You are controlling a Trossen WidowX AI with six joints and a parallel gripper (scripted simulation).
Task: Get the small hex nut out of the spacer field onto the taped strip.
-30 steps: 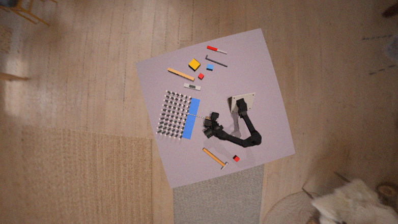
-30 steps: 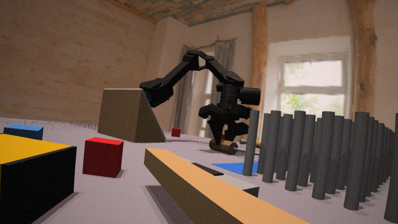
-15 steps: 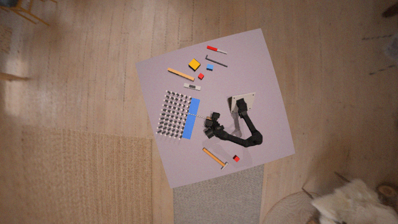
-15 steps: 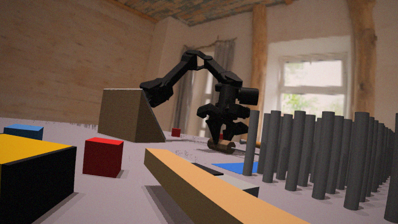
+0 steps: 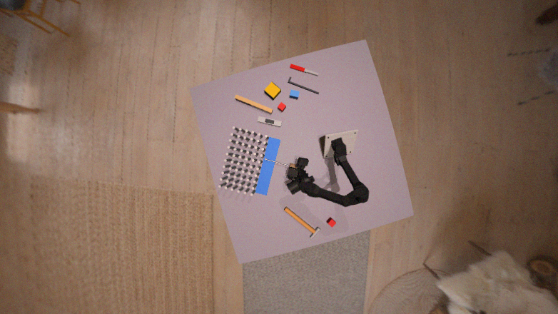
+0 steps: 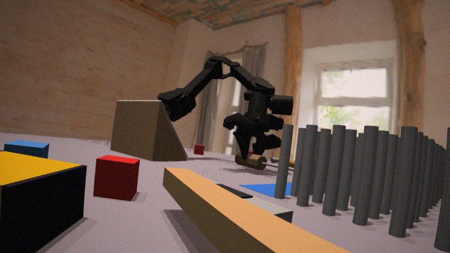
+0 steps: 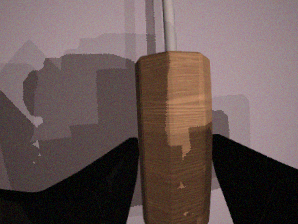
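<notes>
The wooden-handled file is 90 mm ahead of my gripper tip and 60 mm to the right of it. Also, from my gripper tip: blue taped strip (180 mm ahead, 70 mm to the right, 30 mm below); then hex nut (170 mm ahead, 120 mm to the right, 20 mm below); then grey bar (60 mm ahead, 350 mm to the right, 10 mm below).
</notes>
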